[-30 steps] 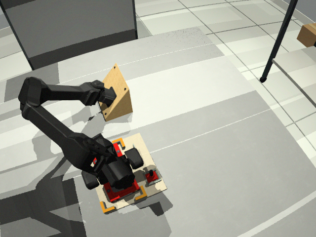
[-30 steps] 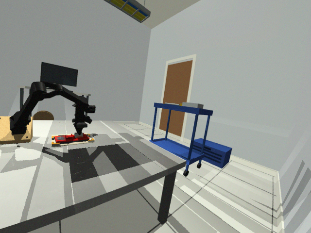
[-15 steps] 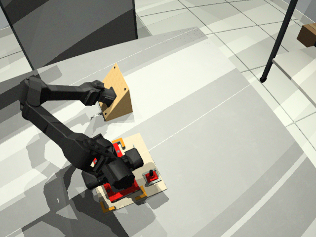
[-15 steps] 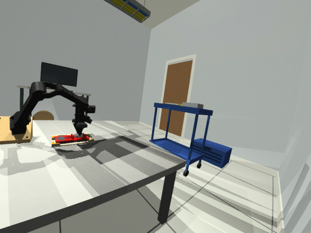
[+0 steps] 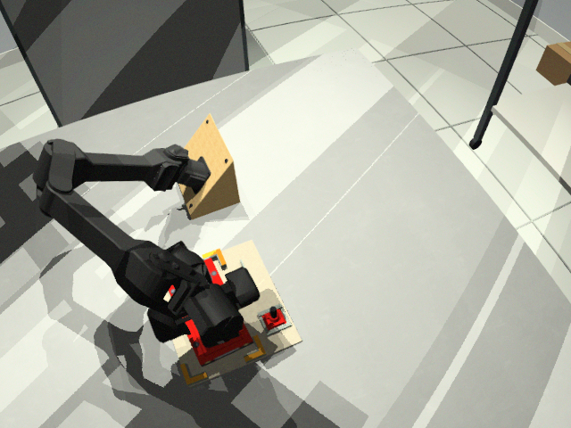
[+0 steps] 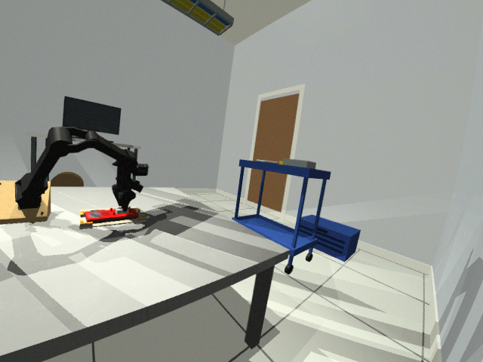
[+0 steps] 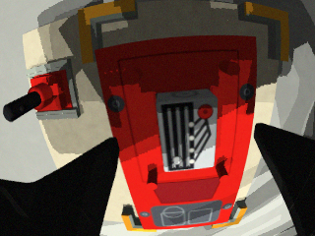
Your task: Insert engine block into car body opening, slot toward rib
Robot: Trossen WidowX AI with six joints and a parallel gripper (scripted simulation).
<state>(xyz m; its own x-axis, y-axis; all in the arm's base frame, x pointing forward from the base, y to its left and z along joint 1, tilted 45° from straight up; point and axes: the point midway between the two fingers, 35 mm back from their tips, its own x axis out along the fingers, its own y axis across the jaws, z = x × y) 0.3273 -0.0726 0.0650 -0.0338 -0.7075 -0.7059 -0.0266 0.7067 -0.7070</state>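
The grey engine block is 2 cm below my gripper tip.
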